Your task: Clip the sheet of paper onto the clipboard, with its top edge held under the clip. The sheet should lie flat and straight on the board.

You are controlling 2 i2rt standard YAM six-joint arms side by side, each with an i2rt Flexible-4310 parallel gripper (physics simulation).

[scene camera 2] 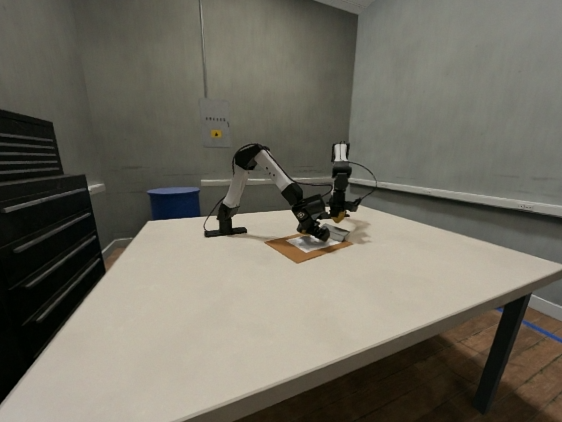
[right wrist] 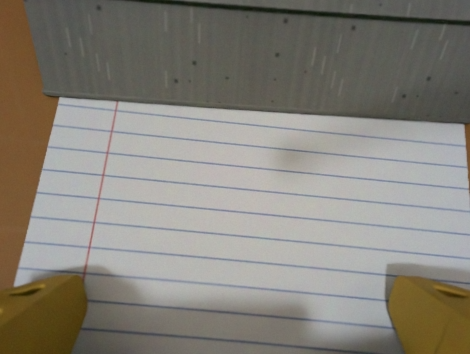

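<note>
The brown clipboard [scene camera 2: 299, 256] [right wrist: 16, 165] lies on the table. The lined white sheet [scene camera 2: 301, 245] [right wrist: 240, 215] lies flat on it. The grey metal clip [scene camera 2: 341, 233] [right wrist: 240, 60] covers the sheet's top edge; its lower edge runs across the paper with no gap visible in the right wrist view. The ruled lines slant slightly against that edge. My right gripper [scene camera 2: 313, 235] [right wrist: 238, 288] is open low over the sheet, its yellow fingers apart near the two sides. My left gripper [scene camera 2: 338, 218] is just above and behind the clip; its finger opening is too small to tell.
The clipboard rests on the large pale table [scene camera 2: 300, 320]. My two arms stand close together near its far side. A blue bin [scene camera 2: 174, 204] is behind the table, and a black drawer cabinet [scene camera 2: 50, 235] stands at the picture's left.
</note>
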